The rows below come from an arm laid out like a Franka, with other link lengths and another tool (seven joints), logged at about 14 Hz.
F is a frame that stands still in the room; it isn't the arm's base.
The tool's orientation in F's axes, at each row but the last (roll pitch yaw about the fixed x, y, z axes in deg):
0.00 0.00 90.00
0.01 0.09 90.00
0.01 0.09 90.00
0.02 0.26 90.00
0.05 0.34 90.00
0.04 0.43 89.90
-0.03 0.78 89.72
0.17 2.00 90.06
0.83 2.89 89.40
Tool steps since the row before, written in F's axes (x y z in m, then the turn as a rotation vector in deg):
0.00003 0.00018 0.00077 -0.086 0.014 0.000
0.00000 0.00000 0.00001 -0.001 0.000 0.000
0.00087 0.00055 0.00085 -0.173 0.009 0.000
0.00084 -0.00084 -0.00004 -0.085 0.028 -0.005
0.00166 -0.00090 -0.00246 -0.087 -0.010 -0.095
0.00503 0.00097 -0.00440 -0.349 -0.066 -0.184
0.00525 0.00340 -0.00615 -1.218 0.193 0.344
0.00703 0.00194 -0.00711 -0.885 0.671 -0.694
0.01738 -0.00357 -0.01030 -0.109 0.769 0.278
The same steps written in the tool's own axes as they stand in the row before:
0.00018 -0.00003 0.00077 0.014 0.086 0.000
0.00000 0.00000 0.00001 0.000 0.001 0.000
0.00055 -0.00087 0.00085 0.009 0.173 0.000
-0.00084 -0.00084 -0.00004 0.028 0.085 -0.005
-0.00089 -0.00166 -0.00246 -0.009 0.087 -0.095
0.00101 -0.00503 -0.00439 -0.065 0.349 -0.185
0.00351 -0.00523 -0.00611 0.182 1.219 0.347
0.00218 -0.00705 -0.00702 0.696 0.882 -0.673
-0.00286 -0.01757 -0.01020 0.753 0.122 0.315

